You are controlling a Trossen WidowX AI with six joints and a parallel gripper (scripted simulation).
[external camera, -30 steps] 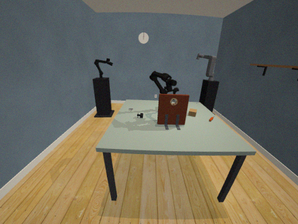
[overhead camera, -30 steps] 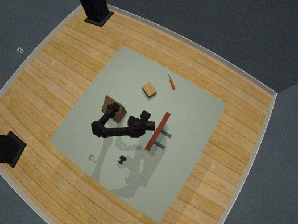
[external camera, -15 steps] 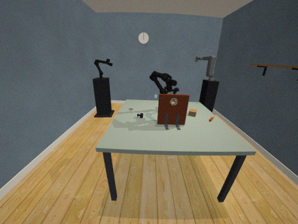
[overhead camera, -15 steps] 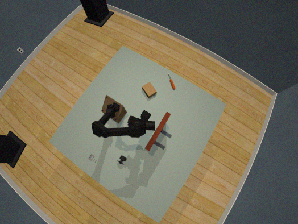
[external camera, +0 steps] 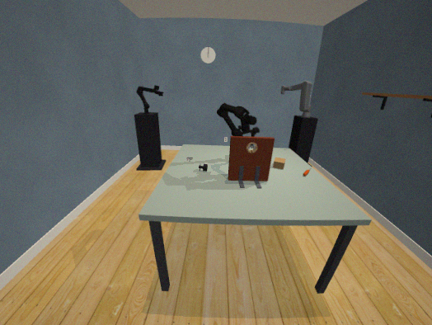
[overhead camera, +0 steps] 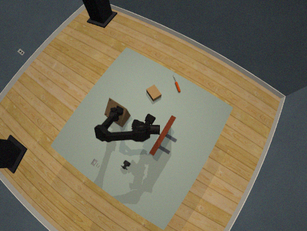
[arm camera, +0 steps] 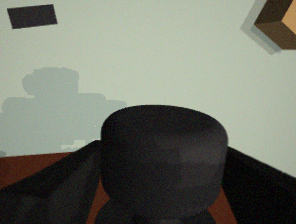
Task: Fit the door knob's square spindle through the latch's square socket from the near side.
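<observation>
The dark door knob lies 4 cm ahead of my hand, 1 cm to the left of it and 3 cm below it. Round my hand: wooden block 12 cm behind, 35 cm to the left, 26 cm below.
</observation>
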